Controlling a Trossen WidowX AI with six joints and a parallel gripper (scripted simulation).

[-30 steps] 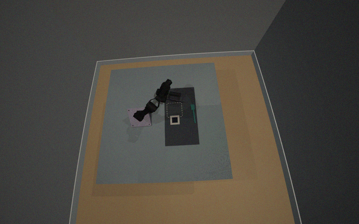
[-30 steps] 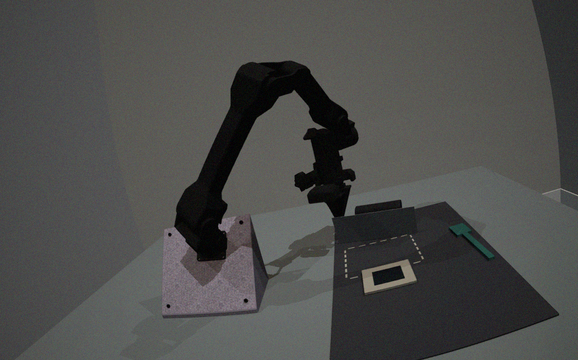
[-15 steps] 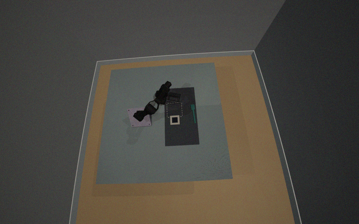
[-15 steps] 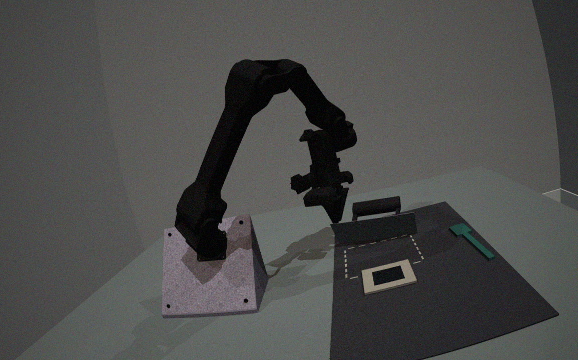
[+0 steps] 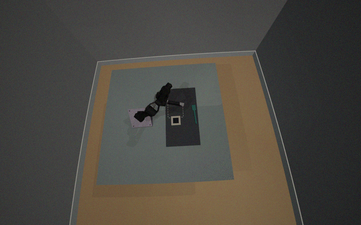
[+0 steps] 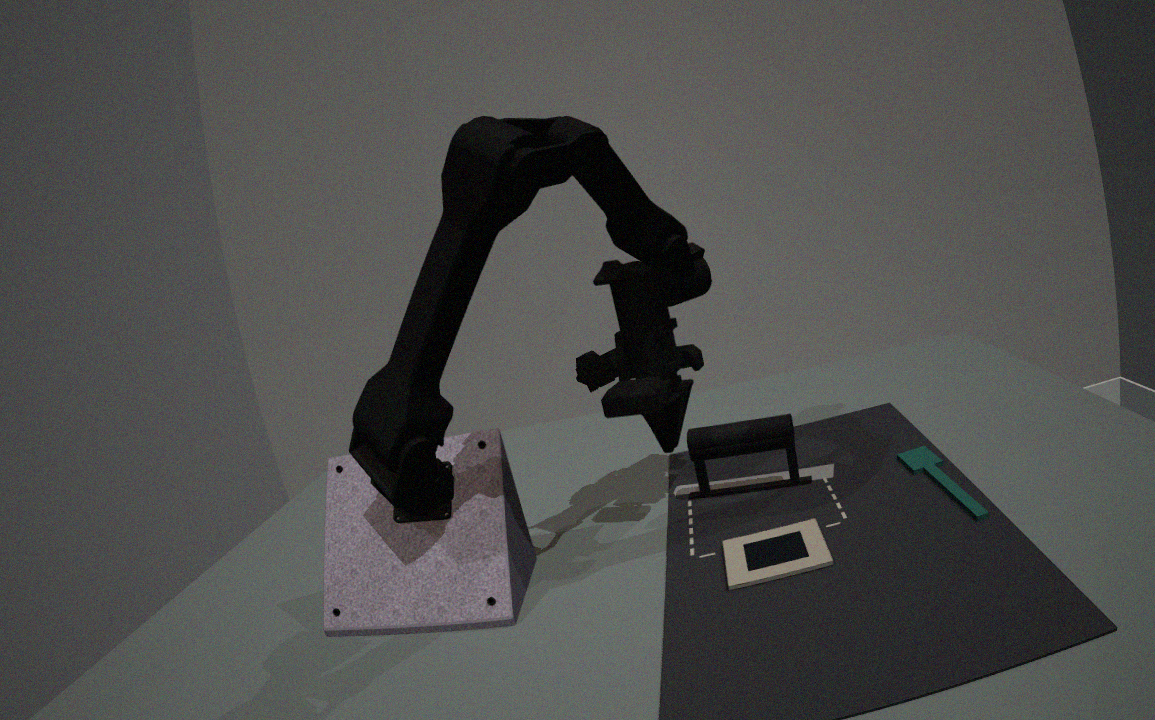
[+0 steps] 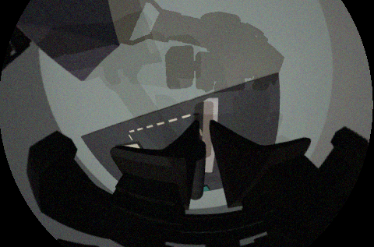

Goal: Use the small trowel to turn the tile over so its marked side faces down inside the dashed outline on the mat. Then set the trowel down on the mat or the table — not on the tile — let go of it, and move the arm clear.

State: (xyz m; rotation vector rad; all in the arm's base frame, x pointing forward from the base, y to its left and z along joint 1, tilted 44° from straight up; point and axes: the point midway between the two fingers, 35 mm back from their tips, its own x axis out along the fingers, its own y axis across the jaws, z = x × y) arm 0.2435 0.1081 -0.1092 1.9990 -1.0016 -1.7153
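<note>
Now: the trowel 6 cm ahead of my gripper tip, 3 cm to the right of it and 3 cm below it. From my gripper tip the other things lie so: dark mat 16 cm ahead, 15 cm to the right, 8 cm below; teal t-shaped piece 30 cm ahead, 13 cm to the right, 6 cm below; tile 21 cm to the right, 9 cm ahead, 6 cm below.
</note>
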